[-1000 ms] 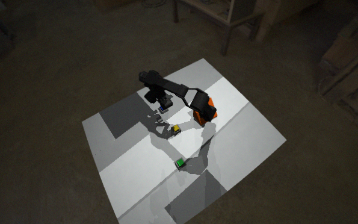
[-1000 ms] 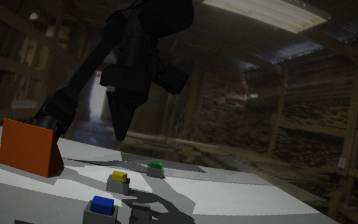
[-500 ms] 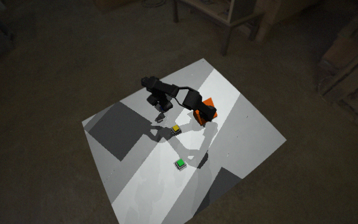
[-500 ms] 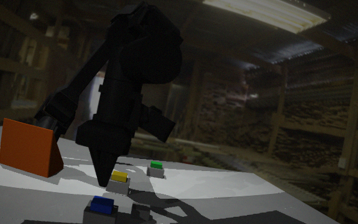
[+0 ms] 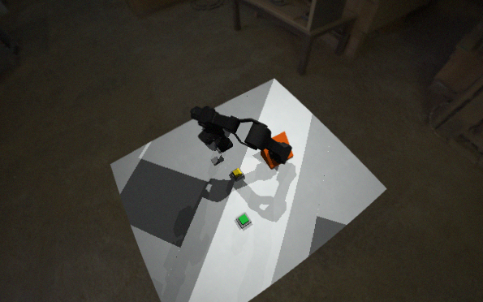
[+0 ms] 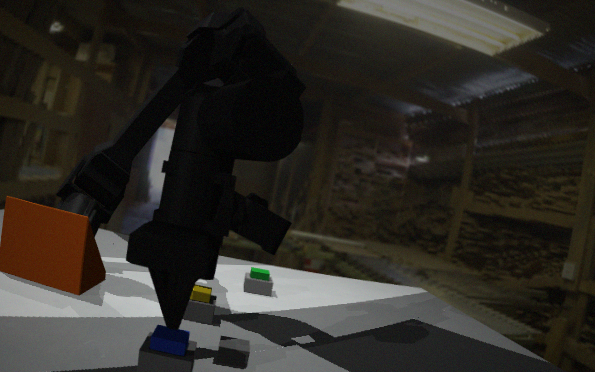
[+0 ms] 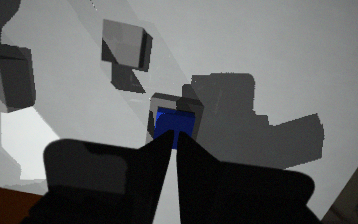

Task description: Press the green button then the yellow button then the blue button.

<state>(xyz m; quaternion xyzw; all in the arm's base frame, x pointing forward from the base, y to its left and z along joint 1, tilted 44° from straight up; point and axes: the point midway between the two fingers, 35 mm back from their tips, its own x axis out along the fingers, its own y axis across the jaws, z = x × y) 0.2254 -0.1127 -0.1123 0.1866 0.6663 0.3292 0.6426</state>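
The blue button is 1 cm below my gripper tip. From my gripper tip the other things lie so: green button (4 cm ahead, 38 cm to the left, 1 cm below); yellow button (2 cm behind, 18 cm to the left, 1 cm below); grey block (5 cm ahead, 7 cm to the left, 4 cm below).
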